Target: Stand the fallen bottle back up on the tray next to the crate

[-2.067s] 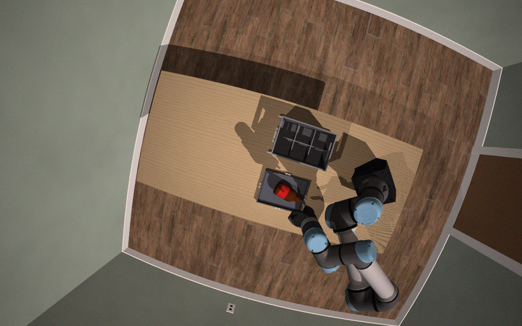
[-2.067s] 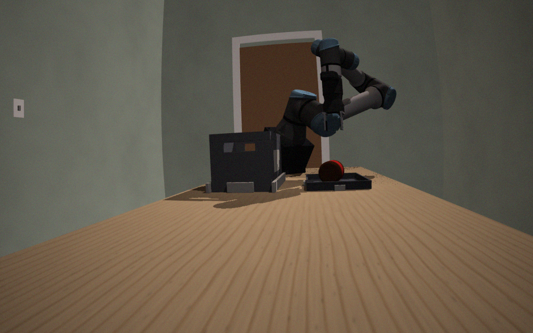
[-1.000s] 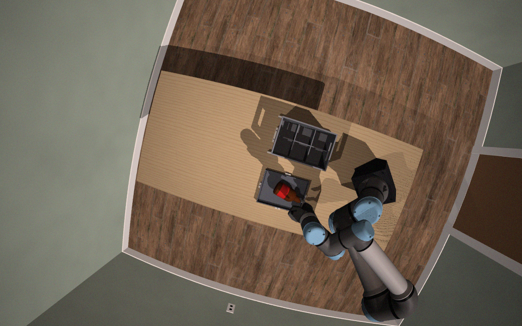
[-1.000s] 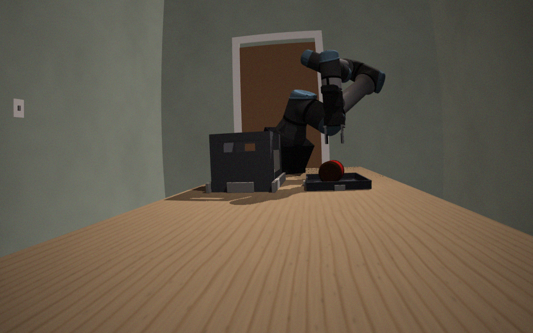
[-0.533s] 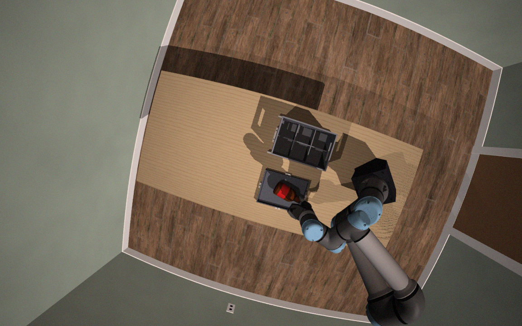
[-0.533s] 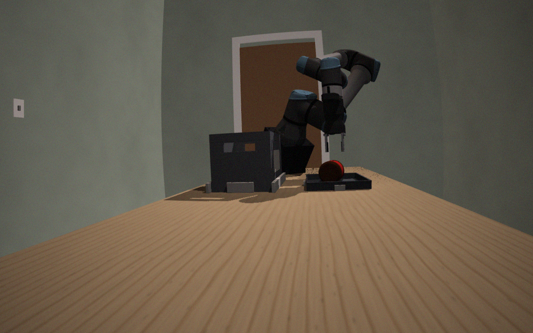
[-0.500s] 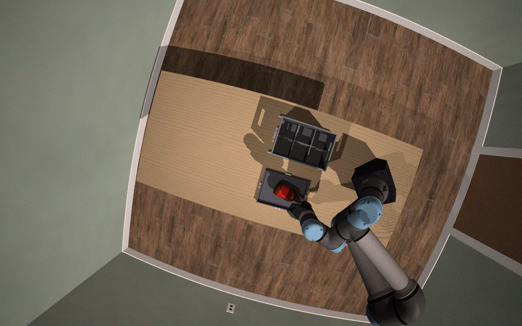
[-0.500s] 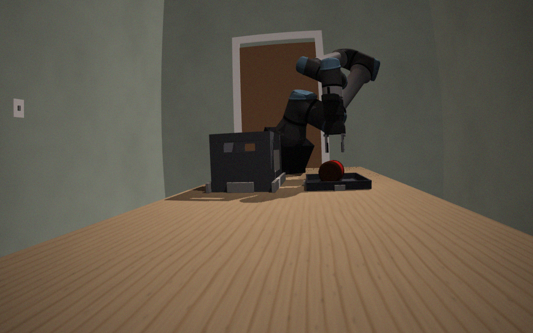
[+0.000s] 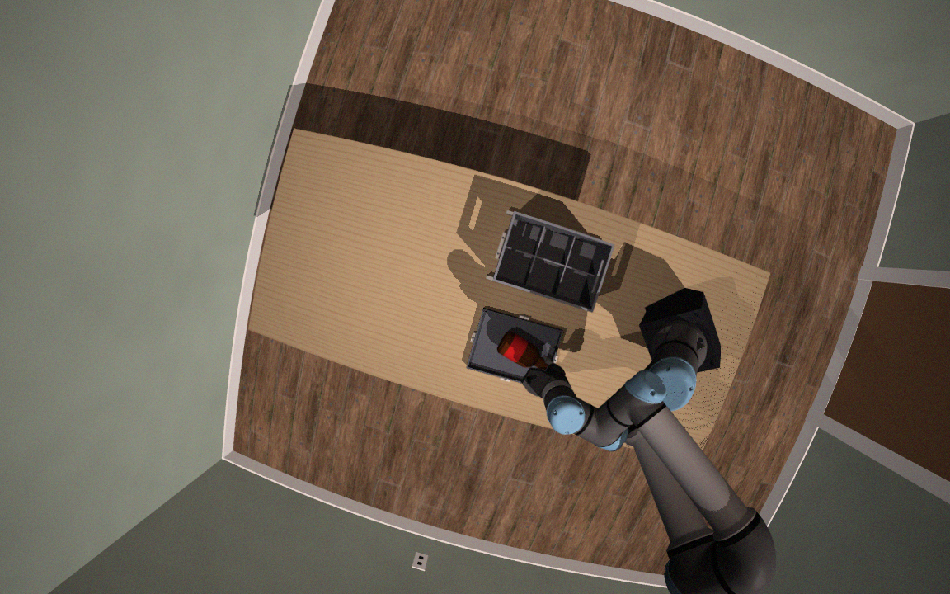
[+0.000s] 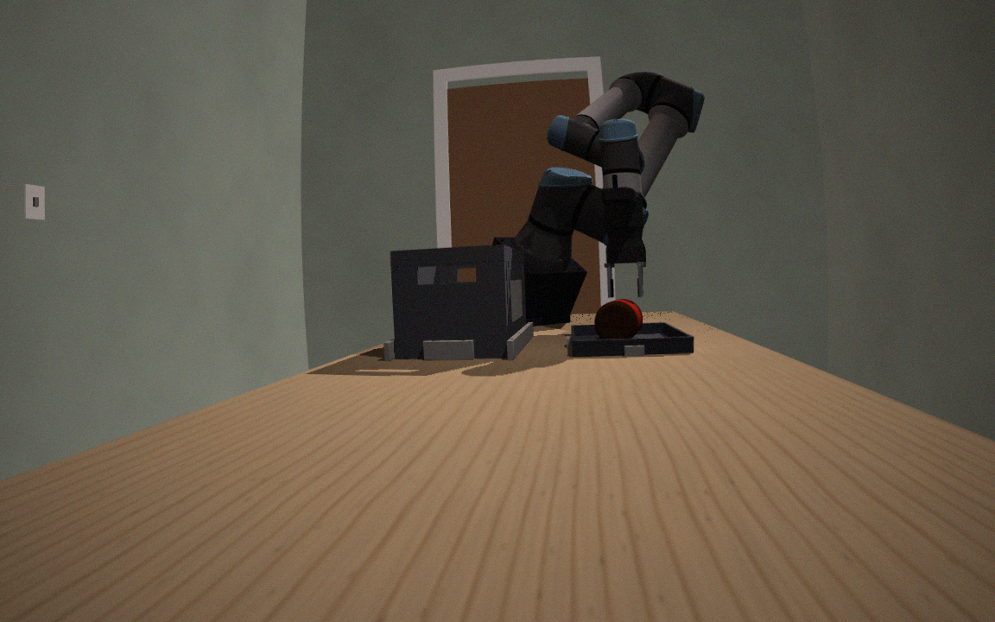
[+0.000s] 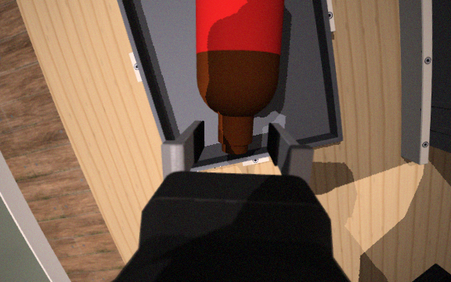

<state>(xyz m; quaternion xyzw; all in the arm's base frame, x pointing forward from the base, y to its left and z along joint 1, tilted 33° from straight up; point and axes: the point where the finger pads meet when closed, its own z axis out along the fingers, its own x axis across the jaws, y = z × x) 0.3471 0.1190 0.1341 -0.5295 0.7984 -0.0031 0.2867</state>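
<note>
My hand is 60 mm above the bottle, 50 mm short of it and 20 mm to the left of it. Also, from my hand: dark crate: 300 mm to the right, 50 mm ahead, 10 mm below; then dark tray: 80 mm below, 80 mm ahead, 20 mm to the right.
</note>
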